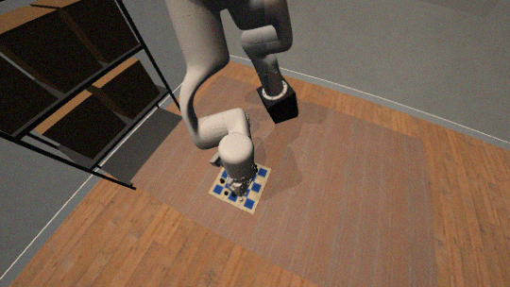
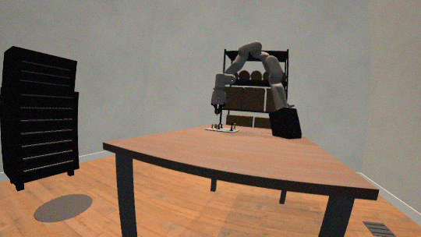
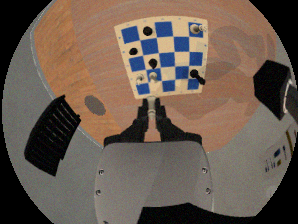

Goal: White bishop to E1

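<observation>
Now: hand 120 mm above the pale chess piece, 30 mm short of it and 10 mm to the left of it. Round my hand: blue-and-cream chessboard (140 mm below, 50 mm behind, 30 mm to the right).
</observation>
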